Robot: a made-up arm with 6 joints.
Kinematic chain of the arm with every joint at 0, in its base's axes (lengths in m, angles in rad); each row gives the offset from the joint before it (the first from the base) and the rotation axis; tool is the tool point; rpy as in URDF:
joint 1: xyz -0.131 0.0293 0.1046 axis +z
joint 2: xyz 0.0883 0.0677 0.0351 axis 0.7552 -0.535 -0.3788
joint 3: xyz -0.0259 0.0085 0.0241 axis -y
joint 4: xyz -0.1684 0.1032 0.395 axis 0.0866 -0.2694 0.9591
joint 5: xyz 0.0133 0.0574 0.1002 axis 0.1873 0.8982 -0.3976
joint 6: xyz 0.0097 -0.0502 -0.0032 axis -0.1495 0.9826 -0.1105
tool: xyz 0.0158 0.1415 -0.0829 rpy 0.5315 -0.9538 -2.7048
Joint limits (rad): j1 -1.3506..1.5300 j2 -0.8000..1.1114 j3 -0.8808..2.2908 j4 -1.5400..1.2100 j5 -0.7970..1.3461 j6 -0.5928..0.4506
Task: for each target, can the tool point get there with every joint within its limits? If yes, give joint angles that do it. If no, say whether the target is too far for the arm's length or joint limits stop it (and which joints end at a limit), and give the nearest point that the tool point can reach.
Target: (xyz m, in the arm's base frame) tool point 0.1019 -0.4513 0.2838
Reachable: no: joint limits stop it (at a limit: joint 1, joint 3, joint 4, joint 5, joint 6) | nearest point 0.1510 -0.3158 0.3362 | short by 0.153 m
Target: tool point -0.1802 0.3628 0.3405
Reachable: yes | joints -0.8178 0.7560 0.8119 -1.2597 0.4204 0.2283
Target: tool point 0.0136 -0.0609 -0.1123
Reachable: no: joint limits stop it (at a limit: joint 1, joint 2, joint 3, joint 4, joint 6) | nearest point -0.0297 -0.1898 -0.2316 | short by 0.181 m
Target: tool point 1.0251 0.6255 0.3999
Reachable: no: too far | nearest point 0.4770 0.3428 0.3176 | short by 0.622 m
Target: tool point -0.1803 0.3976 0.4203
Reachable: yes | joints -0.7327 0.6790 0.5857 -0.4712 0.0997 0.2445
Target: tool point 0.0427 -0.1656 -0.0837
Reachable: no: joint limits stop it (at a limit: joint 1, joint 2, joint 4, joint 6) | nearest point -0.0234 -0.2529 -0.1836 | short by 0.148 m
